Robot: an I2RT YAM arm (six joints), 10 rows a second.
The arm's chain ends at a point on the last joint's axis. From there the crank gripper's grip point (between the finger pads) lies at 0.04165 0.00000 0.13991 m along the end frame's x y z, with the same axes.
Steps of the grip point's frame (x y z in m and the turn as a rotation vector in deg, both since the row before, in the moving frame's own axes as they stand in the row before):
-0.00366, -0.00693, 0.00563, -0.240, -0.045, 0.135
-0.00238, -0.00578, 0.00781, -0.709, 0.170, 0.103
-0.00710, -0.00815, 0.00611, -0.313, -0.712, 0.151
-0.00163, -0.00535, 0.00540, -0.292, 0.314, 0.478
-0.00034, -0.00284, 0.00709, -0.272, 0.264, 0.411
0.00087, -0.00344, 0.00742, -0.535, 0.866, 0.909
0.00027, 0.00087, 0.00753, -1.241, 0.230, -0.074
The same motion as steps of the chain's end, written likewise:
-0.00355, -0.00761, 0.00560, -0.240, -0.045, 0.135
-0.00279, -0.00759, 0.00795, -0.709, 0.170, 0.103
-0.00536, -0.00902, 0.00561, -0.313, -0.712, 0.151
-0.00239, -0.00641, 0.00563, -0.292, 0.314, 0.478
-0.00098, -0.00380, 0.00729, -0.272, 0.264, 0.411
-0.00122, -0.00542, 0.00807, -0.535, 0.866, 0.909
-0.00029, -0.00210, 0.00773, -1.241, 0.230, -0.074

